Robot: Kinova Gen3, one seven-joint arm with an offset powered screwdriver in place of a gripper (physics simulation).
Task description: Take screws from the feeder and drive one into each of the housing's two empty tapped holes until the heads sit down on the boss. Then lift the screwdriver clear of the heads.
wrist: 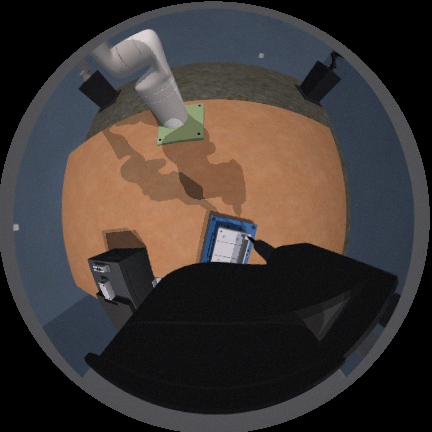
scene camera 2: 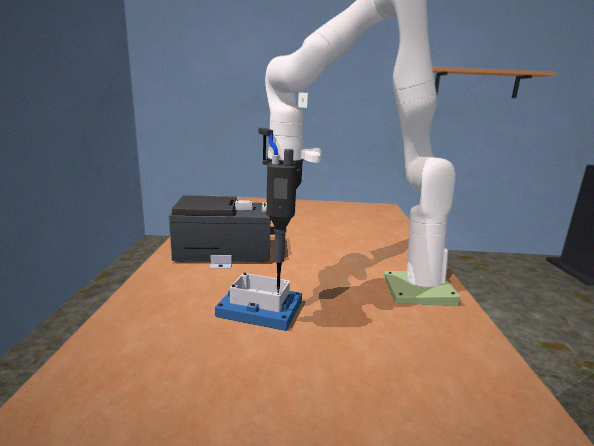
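The white open-topped housing [scene camera 2: 256, 299] [wrist: 227, 246] sits in the blue fixture [scene camera 2: 240, 316] [wrist: 232, 218]. My black screwdriver [scene camera 2: 278, 291] [wrist: 249, 238] stands upright in the scene view, its thin bit reaching down to the housing's near right corner. The bit's end meets the corner boss; whether a screw is under it is too small to tell. Small dark spots show at other housing corners; I cannot tell heads from empty holes. The dark feeder box [scene camera 2: 220, 236] [wrist: 136, 270] stands behind and left of the housing, with small white parts on top. The screwdriver has no fingers to judge.
A small light grey bracket [scene camera 2: 220, 262] [wrist: 157, 283] stands in front of the dark box. The arm's green base plate [scene camera 2: 425, 300] [wrist: 196, 120] is on the right of the table in the scene view. A wooden shelf [scene camera 2: 495, 71] is on the back wall. The tool body hides part of the wrist view.
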